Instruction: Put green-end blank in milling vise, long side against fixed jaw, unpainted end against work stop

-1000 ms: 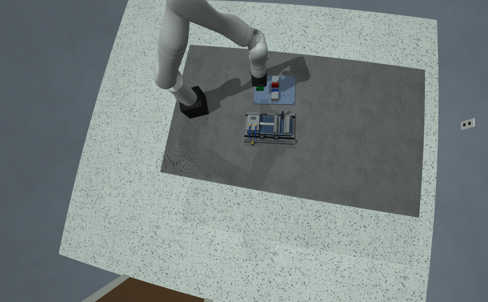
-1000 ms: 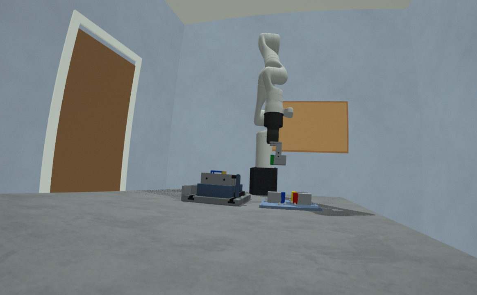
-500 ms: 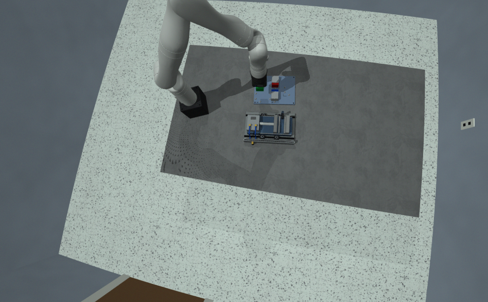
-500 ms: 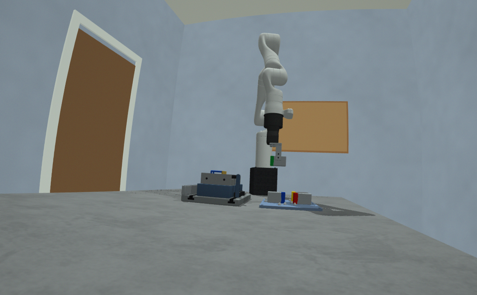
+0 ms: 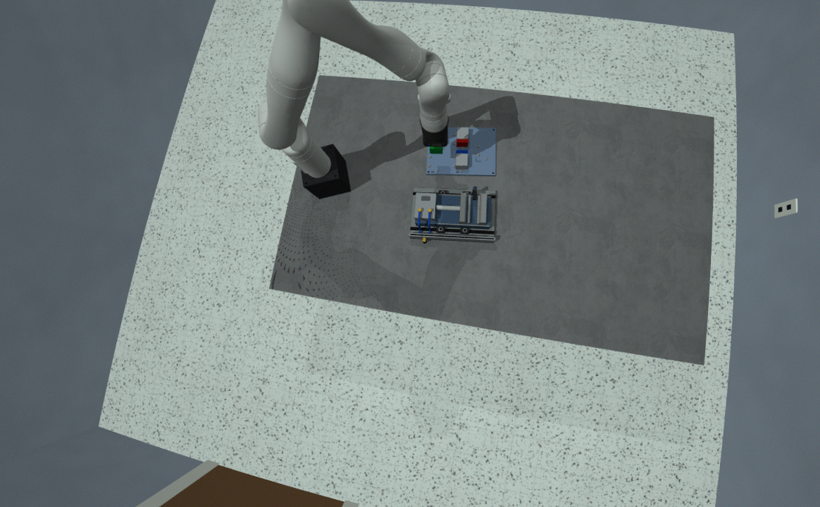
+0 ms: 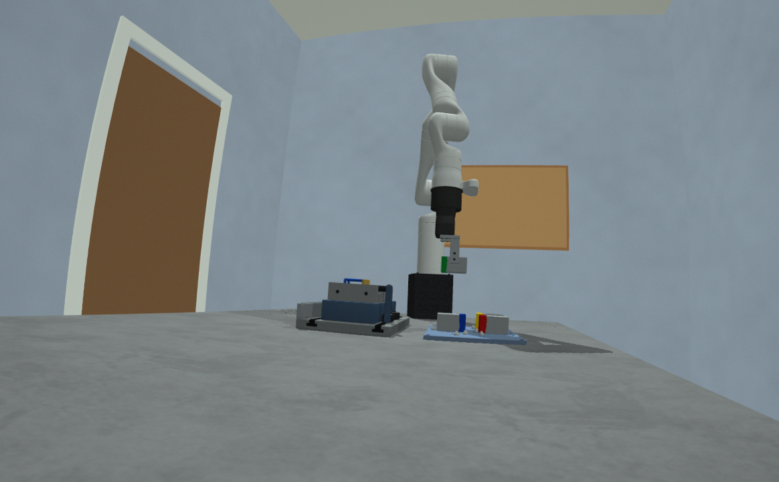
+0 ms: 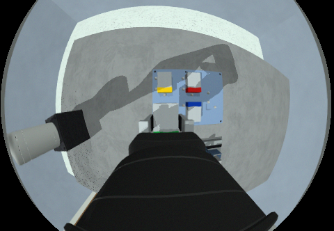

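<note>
Now: hand 2 cm above the green-ended blank. The rest, counted from my hand: blue-ended blank 9 cm ahead, 15 cm below; yellow-ended blank 9 cm to the left, 15 cm below; red-ended blank 9 cm ahead, 9 cm to the left, 15 cm below.
</note>
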